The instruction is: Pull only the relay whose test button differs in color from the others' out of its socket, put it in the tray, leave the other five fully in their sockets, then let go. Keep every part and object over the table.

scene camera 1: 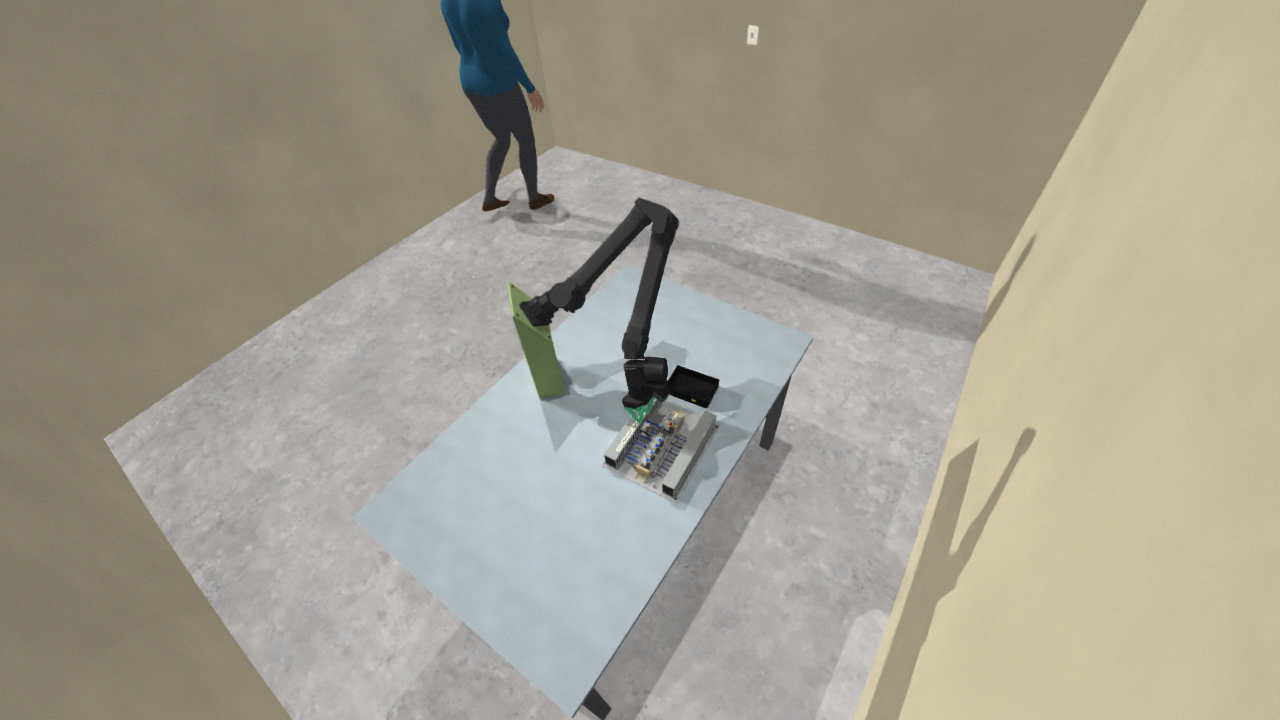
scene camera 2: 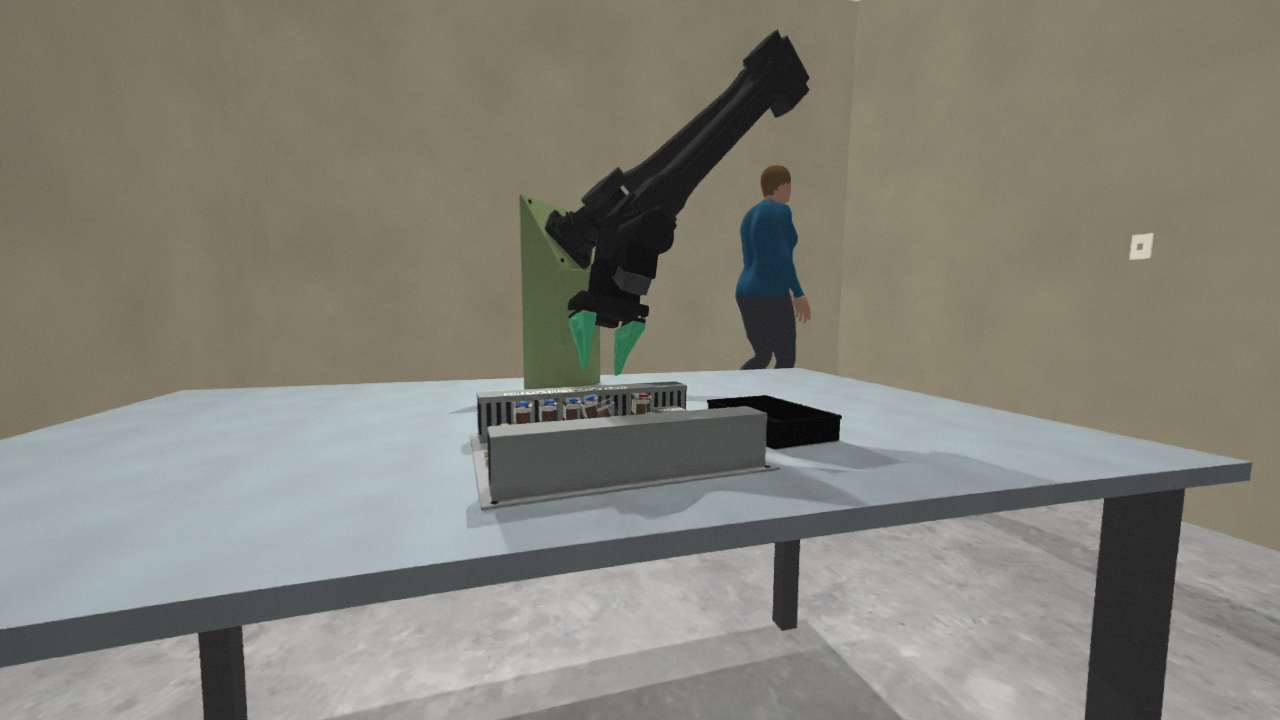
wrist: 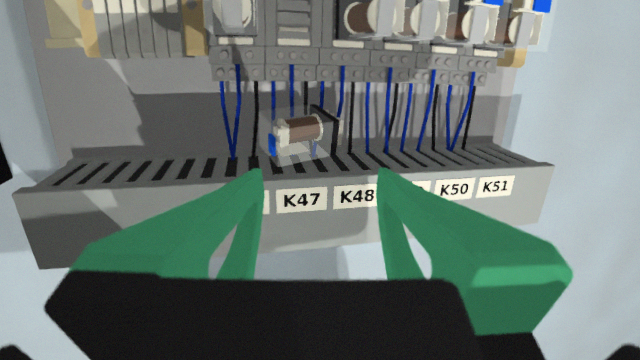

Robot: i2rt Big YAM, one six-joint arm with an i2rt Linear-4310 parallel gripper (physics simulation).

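Seen in the pictures: gripper, fingertip midpoint: (scene camera 1: 643,418) (scene camera 2: 600,372) (wrist: 320,180); arm's base at its link origin: (scene camera 1: 534,314) (scene camera 2: 567,241).
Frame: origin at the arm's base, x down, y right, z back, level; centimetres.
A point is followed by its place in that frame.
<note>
The relay with the red test button (scene camera 2: 641,405) @(x 26.0, y -15.7, z -48.6 cm) (wrist: 234,15) @(x 24.9, y -15.3, z -46.3 cm) stands in the row's left socket in the wrist view, where its button is cut off by the top edge. Four blue-button relays stand in sockets to the right; one (wrist: 422,22) @(x 24.9, y -7.7, z -49.3 cm) is second among them. Another blue-button relay (wrist: 300,132) @(x 26.6, y -10.7, z -42.5 cm) lies on its side, out of its socket, on the wires and slotted duct behind label K47. The socket (wrist: 293,30) @(x 28.6, y -12.5, z -47.1 cm) between red and blue relays is empty. The black tray (scene camera 1: 707,394) @(x 31.4, y -37.0, z -43.7 cm) (scene camera 2: 805,431) @(x 29.9, y -37.4, z -45.7 cm) stands beside the panel. My gripper (scene camera 1: 640,420) @(x 22.8, y -10.1, z -41.5 cm) (scene camera 2: 601,370) @(x 22.8, y -10.1, z -41.5 cm) (wrist: 320,180) @(x 22.8, y -10.1, z -41.5 cm) is part open and empty, above the labelled duct.
The labelled grey duct (wrist: 175,215) and a second grey duct (scene camera 1: 689,454) @(x 25.5, y -13.2, z -59.7 cm) (scene camera 2: 626,454) @(x 28.5, y -14.1, z -60.6 cm) flank the relay row as raised walls. Blue and black wires run from the sockets to the labelled duct. The green arm mount (scene camera 1: 539,362) @(x 13.3, y 5.4, z -6.9 cm) (scene camera 2: 554,331) @(x 19.0, y 1.6, z -8.6 cm) stands behind. A person (scene camera 1: 501,98) (scene camera 2: 768,255) is beyond the table.
</note>
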